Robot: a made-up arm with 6 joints.
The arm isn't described. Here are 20 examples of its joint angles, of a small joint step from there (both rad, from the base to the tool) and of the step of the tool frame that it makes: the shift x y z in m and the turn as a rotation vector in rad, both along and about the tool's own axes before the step.
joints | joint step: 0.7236 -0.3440 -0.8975 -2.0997 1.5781 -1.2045 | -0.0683 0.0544 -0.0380 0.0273 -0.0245 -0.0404
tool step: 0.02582 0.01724 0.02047 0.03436 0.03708 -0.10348
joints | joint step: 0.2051 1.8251 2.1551 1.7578 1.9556 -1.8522 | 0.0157 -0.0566 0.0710 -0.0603 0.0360 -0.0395
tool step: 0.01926 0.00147 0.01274 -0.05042 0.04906 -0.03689
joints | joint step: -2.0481 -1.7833 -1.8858 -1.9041 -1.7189 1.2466 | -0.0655 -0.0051 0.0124 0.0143 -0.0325 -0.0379
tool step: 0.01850 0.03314 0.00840 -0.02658 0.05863 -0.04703
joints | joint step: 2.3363 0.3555 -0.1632 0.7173 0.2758 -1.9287 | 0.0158 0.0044 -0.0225 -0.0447 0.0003 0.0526
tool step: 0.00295 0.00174 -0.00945 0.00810 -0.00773 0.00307
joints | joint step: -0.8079 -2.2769 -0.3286 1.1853 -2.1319 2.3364 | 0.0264 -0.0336 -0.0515 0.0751 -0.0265 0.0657
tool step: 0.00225 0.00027 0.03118 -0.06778 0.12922 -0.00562
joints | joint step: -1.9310 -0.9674 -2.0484 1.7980 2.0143 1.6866 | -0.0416 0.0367 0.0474 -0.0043 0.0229 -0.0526
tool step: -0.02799 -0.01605 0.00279 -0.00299 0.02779 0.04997
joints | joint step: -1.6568 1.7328 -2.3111 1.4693 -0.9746 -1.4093 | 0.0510 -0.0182 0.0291 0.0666 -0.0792 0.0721
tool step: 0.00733 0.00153 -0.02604 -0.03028 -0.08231 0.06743
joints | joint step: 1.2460 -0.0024 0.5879 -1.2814 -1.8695 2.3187 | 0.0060 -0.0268 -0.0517 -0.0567 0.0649 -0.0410
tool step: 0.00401 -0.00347 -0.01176 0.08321 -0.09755 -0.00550
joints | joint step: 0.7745 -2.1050 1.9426 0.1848 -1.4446 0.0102 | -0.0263 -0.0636 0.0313 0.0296 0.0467 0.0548
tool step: 0.00835 -0.04865 -0.06405 -0.06884 -0.09653 0.09774
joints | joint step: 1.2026 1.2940 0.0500 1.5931 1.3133 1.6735 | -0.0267 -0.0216 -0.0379 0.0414 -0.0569 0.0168
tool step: -0.00745 -0.02781 0.02652 0.03098 0.06771 0.07374
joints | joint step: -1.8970 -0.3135 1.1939 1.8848 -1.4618 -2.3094 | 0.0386 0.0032 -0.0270 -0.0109 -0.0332 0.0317
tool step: -0.00067 -0.00724 -0.03173 -0.07588 -0.06067 0.01076
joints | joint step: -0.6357 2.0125 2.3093 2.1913 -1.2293 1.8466 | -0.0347 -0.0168 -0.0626 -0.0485 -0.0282 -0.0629
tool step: -0.01298 -0.01473 -0.00004 -0.00248 -0.03585 0.04247
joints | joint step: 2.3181 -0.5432 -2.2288 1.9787 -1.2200 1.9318 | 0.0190 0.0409 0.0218 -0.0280 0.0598 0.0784
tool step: 0.00698 0.01359 -0.01385 -0.07735 -0.03466 -0.03214
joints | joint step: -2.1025 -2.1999 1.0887 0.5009 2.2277 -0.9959 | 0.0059 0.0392 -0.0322 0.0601 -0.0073 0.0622
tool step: 0.00245 0.02013 -0.00365 -0.01587 -0.02385 -0.01517
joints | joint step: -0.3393 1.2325 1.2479 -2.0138 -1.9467 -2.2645 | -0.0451 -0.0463 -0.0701 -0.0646 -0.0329 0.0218
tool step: 0.00851 0.00604 -0.02193 0.06394 -0.01777 -0.05298
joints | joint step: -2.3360 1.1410 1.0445 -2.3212 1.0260 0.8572 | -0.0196 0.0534 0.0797 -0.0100 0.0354 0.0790
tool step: 0.01491 0.03054 -0.00632 -0.03206 0.00178 -0.04584
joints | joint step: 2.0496 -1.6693 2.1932 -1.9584 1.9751 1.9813 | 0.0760 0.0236 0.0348 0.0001 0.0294 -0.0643
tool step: -0.00122 0.03059 -0.04028 0.02346 -0.04677 -0.02583
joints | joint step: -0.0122 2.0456 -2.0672 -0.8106 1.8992 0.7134 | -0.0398 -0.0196 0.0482 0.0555 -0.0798 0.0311
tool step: -0.00936 0.02377 0.03800 0.00747 0.08623 -0.04142
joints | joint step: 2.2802 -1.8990 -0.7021 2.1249 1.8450 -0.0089 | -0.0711 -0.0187 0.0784 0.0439 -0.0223 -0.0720
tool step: 0.01183 -0.00711 0.00567 -0.04220 0.04033 -0.10359
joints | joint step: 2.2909 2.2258 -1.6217 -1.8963 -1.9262 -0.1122 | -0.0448 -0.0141 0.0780 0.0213 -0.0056 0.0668
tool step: 0.02202 -0.00793 -0.00598 -0.09390 -0.02164 -0.04300
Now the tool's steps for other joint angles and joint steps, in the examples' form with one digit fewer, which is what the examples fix.
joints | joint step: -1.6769 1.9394 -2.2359 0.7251 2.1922 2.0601 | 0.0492 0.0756 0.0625 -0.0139 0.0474 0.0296
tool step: -0.0166 -0.0363 -0.0600 -0.1012 -0.1252 0.0433
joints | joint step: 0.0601 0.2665 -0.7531 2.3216 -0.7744 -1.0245 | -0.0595 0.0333 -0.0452 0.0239 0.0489 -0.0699
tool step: -0.0048 -0.0513 0.0179 -0.0327 0.0603 0.0557
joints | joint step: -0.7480 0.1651 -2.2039 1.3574 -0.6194 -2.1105 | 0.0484 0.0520 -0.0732 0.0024 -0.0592 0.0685
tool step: 0.0092 -0.0263 -0.0175 -0.1648 -0.0626 0.0269
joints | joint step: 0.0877 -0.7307 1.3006 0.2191 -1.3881 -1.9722 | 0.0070 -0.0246 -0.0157 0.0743 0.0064 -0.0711
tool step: 0.0020 -0.0372 0.0149 0.0592 0.0258 0.0939
